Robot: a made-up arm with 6 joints. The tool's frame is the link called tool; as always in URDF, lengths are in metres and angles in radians. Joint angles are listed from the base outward.
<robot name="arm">
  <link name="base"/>
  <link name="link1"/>
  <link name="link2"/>
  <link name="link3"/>
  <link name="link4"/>
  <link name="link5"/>
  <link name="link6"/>
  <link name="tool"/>
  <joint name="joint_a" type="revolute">
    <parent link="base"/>
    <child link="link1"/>
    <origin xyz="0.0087 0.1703 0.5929"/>
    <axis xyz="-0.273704 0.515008 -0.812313"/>
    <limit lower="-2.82" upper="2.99"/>
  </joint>
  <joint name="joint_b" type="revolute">
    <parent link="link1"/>
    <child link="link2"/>
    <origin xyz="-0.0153 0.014 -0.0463"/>
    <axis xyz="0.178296 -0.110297 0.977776"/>
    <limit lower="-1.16" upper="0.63"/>
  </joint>
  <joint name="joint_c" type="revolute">
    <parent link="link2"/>
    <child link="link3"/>
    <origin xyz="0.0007 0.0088 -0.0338"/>
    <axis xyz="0 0 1"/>
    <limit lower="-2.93" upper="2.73"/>
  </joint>
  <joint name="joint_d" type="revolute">
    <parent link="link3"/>
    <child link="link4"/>
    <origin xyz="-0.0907 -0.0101 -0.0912"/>
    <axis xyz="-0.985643 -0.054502 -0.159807"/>
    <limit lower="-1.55" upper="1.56"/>
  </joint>
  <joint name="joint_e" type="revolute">
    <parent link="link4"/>
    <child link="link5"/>
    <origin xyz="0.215 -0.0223 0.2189"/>
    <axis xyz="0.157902 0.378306 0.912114"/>
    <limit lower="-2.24" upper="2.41"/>
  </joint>
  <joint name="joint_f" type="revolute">
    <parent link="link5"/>
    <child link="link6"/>
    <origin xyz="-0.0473 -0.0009 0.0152"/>
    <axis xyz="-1 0 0"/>
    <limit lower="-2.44" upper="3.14"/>
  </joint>
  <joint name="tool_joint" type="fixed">
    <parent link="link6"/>
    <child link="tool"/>
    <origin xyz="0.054 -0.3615 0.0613" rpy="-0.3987 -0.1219 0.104"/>
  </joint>
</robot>
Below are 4 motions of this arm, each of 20 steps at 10 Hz.
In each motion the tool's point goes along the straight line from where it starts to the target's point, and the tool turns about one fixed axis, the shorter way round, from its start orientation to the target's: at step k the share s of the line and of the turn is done. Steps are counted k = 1, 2, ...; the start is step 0. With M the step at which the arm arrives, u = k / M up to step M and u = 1 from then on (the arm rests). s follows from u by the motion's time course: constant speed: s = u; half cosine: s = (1 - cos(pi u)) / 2; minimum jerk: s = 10 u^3 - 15 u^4 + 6 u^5.
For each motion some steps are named. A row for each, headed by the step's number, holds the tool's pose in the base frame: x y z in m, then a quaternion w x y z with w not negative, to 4 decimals.
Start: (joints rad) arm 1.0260 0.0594 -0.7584 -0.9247 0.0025 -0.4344
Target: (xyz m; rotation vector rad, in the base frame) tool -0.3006 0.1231 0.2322 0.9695 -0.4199 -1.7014
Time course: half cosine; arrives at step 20
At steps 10, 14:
10: -0.3753 0.0617 0.3359 0.6554 0.2625 -0.1767 -0.6858
14: -0.3314 0.0978 0.2749 0.5896 0.3493 -0.1774 -0.7063

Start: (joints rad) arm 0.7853 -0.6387 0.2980 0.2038 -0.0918 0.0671
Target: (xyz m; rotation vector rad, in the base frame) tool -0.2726 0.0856 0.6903 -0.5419 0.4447 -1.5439
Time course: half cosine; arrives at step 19
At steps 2, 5, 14, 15, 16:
2: -0.0463 -0.0287 0.9054 0.7494 -0.4730 0.2993 -0.3538
5: -0.0775 -0.0129 0.8757 0.7452 -0.4450 0.2880 -0.4045
14: -0.2351 0.0666 0.7260 0.6852 -0.2826 0.2167 -0.6354
15: -0.2481 0.0732 0.7136 0.6774 -0.2679 0.2099 -0.6522
16: -0.2586 0.0785 0.7036 0.6708 -0.2558 0.2043 -0.6654

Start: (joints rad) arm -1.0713 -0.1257 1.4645 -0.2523 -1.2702 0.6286
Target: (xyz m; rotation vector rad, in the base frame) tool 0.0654 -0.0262 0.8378 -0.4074 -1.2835 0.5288
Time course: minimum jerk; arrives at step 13
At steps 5, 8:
5: 0.0926 -0.0033 0.8475 0.7449 -0.1695 -0.5799 0.2831
8: 0.0766 -0.0168 0.8418 0.7479 -0.1795 -0.5844 0.2589

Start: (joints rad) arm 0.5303 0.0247 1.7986 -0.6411 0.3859 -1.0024
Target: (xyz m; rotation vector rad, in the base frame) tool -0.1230 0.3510 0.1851 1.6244 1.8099 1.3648
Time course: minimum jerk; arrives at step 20
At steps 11, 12, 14, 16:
11: -0.0455 0.3415 0.1849 0.2794 0.5568 0.5889 0.5150
12: -0.0625 0.3436 0.1850 0.2569 0.5611 0.6006 0.5083
14: -0.0919 0.3472 0.1850 0.2175 0.5678 0.6199 0.4960
16: -0.1120 0.3497 0.1851 0.1905 0.5716 0.6324 0.4870

